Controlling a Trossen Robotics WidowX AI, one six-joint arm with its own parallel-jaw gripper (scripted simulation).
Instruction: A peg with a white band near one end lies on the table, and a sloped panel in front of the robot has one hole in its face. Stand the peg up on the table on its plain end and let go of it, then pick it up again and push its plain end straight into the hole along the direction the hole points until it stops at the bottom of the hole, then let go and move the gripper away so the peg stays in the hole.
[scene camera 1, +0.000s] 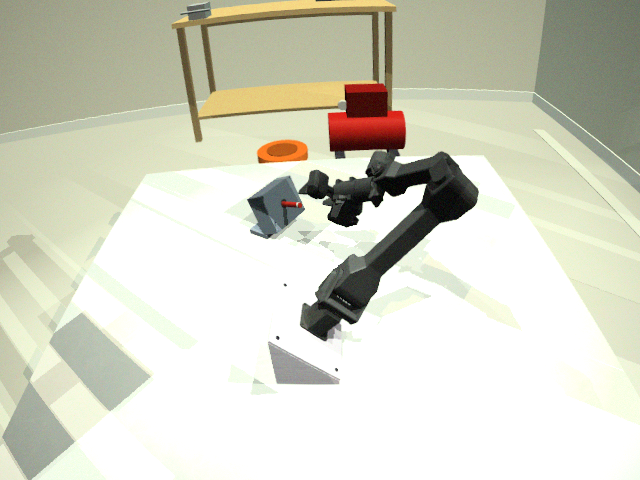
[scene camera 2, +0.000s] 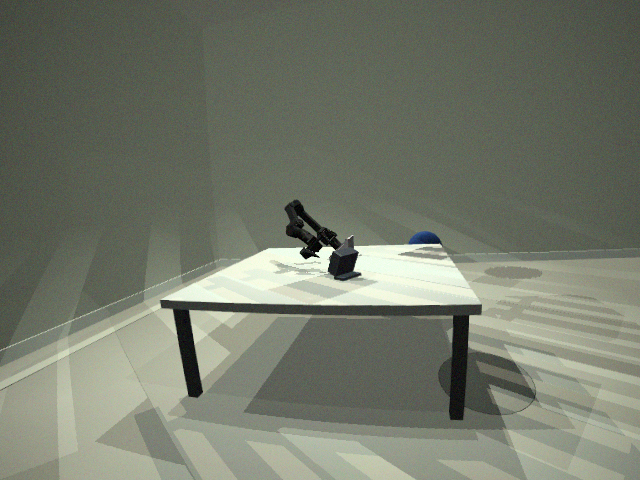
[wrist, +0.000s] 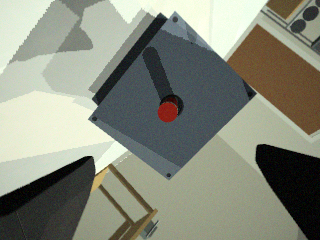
Labels:
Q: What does my gripper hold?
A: Nothing.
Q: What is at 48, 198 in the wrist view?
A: My gripper.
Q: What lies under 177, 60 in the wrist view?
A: A grey sloped panel.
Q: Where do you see a grey sloped panel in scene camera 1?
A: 271, 216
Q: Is my gripper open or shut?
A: Open.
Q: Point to my gripper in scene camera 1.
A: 311, 197

